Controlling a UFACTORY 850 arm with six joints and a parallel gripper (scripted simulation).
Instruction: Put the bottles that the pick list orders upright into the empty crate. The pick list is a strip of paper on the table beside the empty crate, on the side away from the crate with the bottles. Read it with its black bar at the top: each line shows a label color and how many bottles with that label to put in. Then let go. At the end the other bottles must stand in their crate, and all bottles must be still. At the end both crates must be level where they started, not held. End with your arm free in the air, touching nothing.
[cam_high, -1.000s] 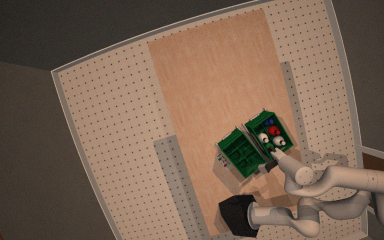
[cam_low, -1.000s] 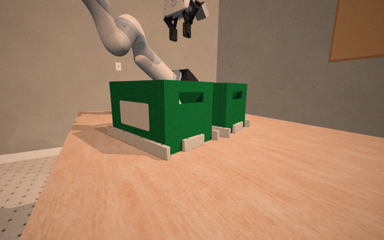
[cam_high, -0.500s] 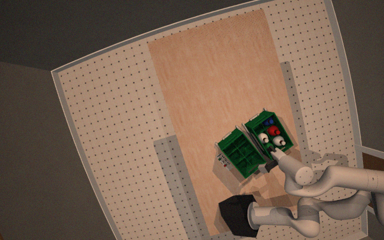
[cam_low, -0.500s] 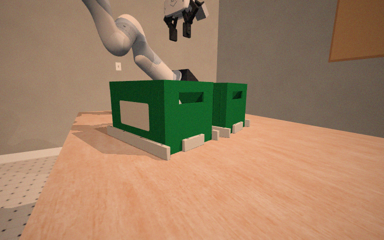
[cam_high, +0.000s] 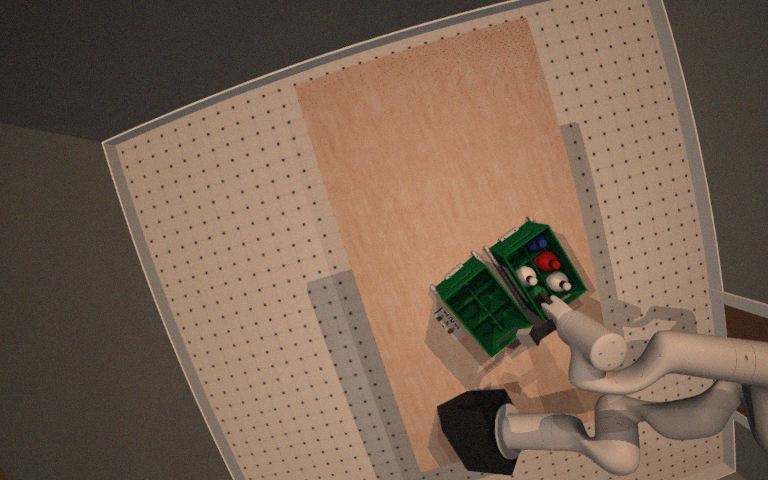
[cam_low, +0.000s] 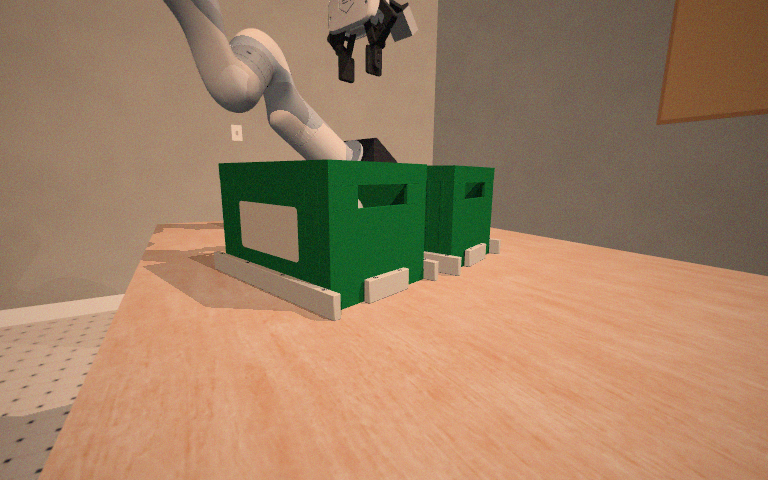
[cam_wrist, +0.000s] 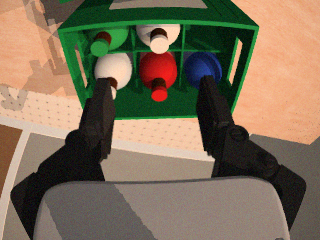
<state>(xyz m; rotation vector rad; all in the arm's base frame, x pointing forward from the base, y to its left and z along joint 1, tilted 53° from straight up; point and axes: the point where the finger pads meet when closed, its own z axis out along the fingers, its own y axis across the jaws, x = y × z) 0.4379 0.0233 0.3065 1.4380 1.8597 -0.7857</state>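
Right now my hand is 25 cm above the green bottle, 7 cm past it and 6 cm to the left of it. From my hand the other things lie so: red bottle (25 cm below, 14 cm to the right, 4 cm ahead); then pick list (33 cm below, 26 cm to the left, 7 cm behind); then blue bottle (25 cm below, 12 cm to the right, 12 cm ahead).
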